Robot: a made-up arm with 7 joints. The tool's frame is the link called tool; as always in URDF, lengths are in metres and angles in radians. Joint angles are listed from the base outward. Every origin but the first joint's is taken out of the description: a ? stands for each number. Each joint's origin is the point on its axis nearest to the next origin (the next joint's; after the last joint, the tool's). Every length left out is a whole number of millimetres.
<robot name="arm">
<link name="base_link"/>
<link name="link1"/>
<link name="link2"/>
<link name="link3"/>
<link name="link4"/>
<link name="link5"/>
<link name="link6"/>
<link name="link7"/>
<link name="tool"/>
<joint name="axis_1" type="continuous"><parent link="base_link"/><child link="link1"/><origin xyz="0 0 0" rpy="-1.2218 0 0"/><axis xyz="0 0 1"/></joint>
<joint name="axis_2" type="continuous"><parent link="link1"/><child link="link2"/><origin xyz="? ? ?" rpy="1.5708 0 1.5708"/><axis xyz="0 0 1"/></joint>
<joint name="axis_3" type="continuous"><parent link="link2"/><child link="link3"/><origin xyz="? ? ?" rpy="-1.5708 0 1.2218"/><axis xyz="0 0 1"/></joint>
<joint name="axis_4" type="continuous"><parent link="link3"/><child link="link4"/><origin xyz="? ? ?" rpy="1.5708 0 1.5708"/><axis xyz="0 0 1"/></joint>
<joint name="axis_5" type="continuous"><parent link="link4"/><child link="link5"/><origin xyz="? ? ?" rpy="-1.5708 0 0"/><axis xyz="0 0 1"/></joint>
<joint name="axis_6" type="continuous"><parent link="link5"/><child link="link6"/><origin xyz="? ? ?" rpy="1.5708 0 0"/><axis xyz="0 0 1"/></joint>
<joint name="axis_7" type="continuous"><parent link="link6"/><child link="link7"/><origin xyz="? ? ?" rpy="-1.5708 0 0"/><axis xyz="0 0 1"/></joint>
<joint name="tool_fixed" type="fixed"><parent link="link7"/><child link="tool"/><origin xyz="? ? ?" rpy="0 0 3.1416"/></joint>
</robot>
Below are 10 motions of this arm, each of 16 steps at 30 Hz.
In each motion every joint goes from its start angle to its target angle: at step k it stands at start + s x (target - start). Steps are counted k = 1, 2, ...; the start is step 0. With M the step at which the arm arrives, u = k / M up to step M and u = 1 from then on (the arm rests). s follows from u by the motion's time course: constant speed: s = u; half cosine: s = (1 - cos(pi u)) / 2; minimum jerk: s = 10 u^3 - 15 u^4 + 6 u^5.
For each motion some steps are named. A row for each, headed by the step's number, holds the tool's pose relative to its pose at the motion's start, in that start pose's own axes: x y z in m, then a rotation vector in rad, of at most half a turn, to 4 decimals.
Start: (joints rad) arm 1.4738 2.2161 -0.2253 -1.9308 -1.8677 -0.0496 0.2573
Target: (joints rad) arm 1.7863 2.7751 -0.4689 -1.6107 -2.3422 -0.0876 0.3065
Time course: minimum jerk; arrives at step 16
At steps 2, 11, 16:
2: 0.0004 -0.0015 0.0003 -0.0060 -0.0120 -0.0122
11: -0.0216 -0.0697 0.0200 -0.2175 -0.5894 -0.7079
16: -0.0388 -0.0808 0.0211 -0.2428 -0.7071 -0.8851

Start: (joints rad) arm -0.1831 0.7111 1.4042 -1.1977 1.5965 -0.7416 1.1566
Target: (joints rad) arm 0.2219 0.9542 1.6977 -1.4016 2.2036 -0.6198 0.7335
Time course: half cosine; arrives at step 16
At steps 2, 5, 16:
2: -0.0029 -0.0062 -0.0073 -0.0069 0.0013 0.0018
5: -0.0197 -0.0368 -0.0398 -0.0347 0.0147 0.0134
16: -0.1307 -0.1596 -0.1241 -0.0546 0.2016 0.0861

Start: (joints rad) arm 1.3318 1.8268 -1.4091 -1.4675 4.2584 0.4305 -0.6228
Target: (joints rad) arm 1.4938 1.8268 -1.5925 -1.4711 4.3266 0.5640 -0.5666
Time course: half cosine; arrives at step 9
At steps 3, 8, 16:
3: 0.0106 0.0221 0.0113 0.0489 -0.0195 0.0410
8: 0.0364 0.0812 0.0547 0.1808 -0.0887 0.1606
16: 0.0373 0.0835 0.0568 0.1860 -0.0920 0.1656

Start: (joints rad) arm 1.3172 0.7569 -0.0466 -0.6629 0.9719 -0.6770 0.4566
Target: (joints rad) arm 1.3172 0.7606 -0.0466 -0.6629 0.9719 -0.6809 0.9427
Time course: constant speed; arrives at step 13
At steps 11, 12, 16:
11: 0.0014 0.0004 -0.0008 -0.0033 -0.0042 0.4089
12: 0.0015 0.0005 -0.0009 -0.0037 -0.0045 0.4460
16: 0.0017 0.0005 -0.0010 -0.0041 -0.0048 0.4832

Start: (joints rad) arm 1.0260 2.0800 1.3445 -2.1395 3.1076 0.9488 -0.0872
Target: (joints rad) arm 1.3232 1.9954 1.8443 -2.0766 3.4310 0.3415 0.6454
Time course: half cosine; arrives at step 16
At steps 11, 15, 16:
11: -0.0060 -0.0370 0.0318 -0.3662 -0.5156 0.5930
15: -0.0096 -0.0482 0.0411 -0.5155 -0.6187 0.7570
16: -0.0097 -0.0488 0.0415 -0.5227 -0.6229 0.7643

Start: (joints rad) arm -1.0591 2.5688 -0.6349 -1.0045 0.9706 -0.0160 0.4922
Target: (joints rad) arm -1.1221 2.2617 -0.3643 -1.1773 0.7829 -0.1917 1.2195
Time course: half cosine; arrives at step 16
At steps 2, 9, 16:
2: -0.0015 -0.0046 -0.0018 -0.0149 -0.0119 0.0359
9: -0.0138 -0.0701 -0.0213 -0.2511 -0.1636 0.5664
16: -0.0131 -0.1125 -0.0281 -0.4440 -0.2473 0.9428

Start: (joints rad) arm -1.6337 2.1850 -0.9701 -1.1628 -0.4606 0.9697 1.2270
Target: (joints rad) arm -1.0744 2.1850 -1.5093 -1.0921 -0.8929 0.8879 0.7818
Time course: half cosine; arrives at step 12
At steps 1, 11, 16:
1: -0.0028 -0.0025 0.0015 -0.0063 -0.0082 -0.0287
11: -0.1907 -0.0210 0.0710 -0.3706 -0.6660 -1.5906
16: -0.1937 -0.0192 0.0716 -0.3772 -0.6815 -1.6163

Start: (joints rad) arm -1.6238 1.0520 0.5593 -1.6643 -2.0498 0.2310 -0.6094
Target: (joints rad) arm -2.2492 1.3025 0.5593 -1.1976 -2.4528 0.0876 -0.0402
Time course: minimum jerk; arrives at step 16
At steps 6, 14, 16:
6: -0.0144 -0.0204 -0.0504 -0.0538 0.0479 0.0446
14: -0.0829 -0.1005 -0.1458 -0.2630 0.1477 0.2103
16: -0.0848 -0.1028 -0.1472 -0.2688 0.1497 0.2153

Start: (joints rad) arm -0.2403 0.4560 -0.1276 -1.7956 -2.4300 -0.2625 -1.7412
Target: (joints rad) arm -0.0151 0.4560 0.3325 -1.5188 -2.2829 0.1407 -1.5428
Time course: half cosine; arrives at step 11
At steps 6, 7, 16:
6: 0.0899 0.0369 0.0648 -0.1457 -0.3845 0.2128
7: 0.1089 0.0452 0.0859 -0.1901 -0.4786 0.2503
16: 0.1449 0.0613 0.1376 -0.2973 -0.6808 0.3105

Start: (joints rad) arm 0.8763 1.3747 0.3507 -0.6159 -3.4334 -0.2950 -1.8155
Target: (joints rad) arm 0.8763 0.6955 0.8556 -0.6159 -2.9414 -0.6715 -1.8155
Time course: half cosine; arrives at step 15
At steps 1, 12, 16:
1: -0.0032 -0.0002 0.0003 0.0040 0.0083 0.0124
12: -0.2635 -0.0199 0.0943 0.4576 0.8147 0.9073
16: -0.2893 -0.0225 0.1127 0.5184 0.9101 0.9901

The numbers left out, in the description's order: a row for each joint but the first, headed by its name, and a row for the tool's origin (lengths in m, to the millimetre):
axis_2: 0 0 0
axis_3: 0.293 -0.107 0
axis_4: 0 -0.035 0
axis_5: 0.032 -0.267 0
axis_6: 0 0 0
axis_7: 0 0 0
tool: 0 0 0

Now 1 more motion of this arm.
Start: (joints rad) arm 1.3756 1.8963 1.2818 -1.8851 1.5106 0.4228 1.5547
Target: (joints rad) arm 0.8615 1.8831 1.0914 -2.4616 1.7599 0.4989 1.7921
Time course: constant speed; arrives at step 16
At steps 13, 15, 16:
13: -0.1202 -0.0554 0.0497 -0.1173 0.4637 0.0490
15: -0.1382 -0.0581 0.0610 -0.1153 0.5320 0.0414
16: -0.1471 -0.0587 0.0669 -0.1123 0.5654 0.0361

